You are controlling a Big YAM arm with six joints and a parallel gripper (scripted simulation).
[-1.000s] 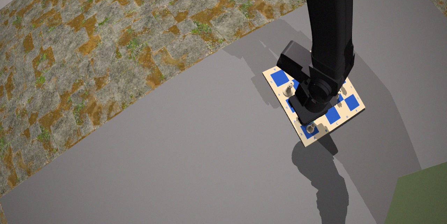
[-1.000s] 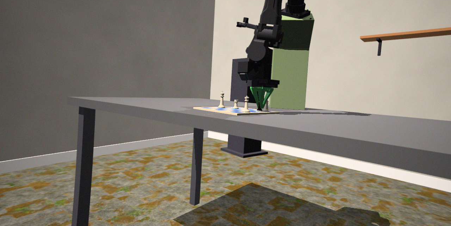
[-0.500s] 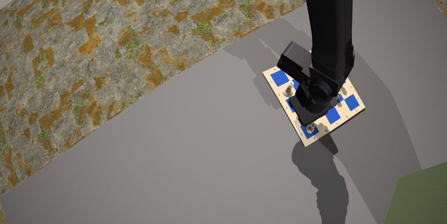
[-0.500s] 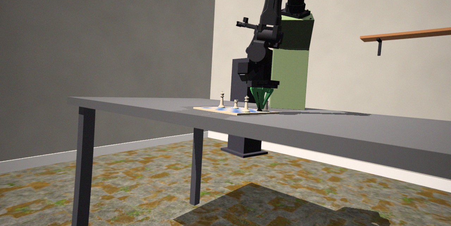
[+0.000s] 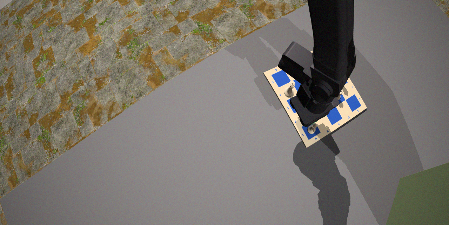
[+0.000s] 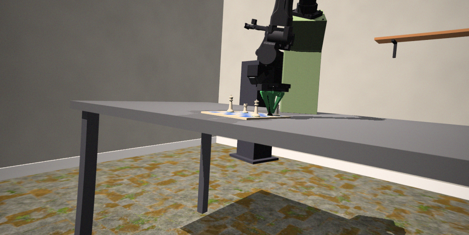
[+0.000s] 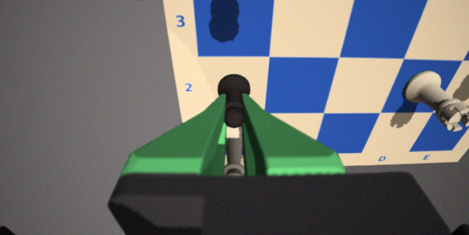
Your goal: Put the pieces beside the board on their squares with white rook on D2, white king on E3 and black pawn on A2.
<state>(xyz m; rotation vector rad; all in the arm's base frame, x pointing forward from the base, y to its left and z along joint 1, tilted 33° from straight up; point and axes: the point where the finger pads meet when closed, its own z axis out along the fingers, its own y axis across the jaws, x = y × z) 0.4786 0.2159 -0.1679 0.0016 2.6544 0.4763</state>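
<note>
Now: hand 1 cm short of the black pawn. Round my hand: board 7 cm to the right, 5 cm ahead, 2 cm below; white pawn 3 cm behind; white king 15 cm to the right, 6 cm ahead, 1 cm above.
</note>
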